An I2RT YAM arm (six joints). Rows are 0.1 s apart.
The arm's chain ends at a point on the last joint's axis. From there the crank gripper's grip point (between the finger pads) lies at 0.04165 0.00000 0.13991 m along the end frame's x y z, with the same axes.
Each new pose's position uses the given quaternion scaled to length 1; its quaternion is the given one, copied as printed.
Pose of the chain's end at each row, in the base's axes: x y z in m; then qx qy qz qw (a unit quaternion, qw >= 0):
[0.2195 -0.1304 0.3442 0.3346 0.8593 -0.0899 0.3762]
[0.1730 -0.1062 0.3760 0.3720 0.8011 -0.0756 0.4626]
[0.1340 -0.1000 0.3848 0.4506 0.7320 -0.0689 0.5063]
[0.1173 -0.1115 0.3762 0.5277 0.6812 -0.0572 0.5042]
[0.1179 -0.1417 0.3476 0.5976 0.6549 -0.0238 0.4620]
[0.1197 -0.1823 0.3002 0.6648 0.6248 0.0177 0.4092]
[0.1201 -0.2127 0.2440 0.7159 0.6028 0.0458 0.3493]
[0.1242 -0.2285 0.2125 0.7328 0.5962 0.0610 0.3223]
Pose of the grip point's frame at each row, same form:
[0.2810 -0.1661 0.2167 0.3346 0.8593 -0.0899 0.3762]
[0.2565 -0.1494 0.2644 0.3720 0.8011 -0.0756 0.4626]
[0.2256 -0.1534 0.2845 0.4506 0.7320 -0.0689 0.5063]
[0.2077 -0.1693 0.2772 0.5277 0.6812 -0.0572 0.5042]
[0.2045 -0.1916 0.2412 0.5976 0.6549 -0.0238 0.4620]
[0.2036 -0.2201 0.1869 0.6648 0.6248 0.0177 0.4092]
[0.1994 -0.2377 0.1240 0.7159 0.6028 0.0458 0.3493]
[0.2022 -0.2464 0.0904 0.7328 0.5962 0.0610 0.3223]

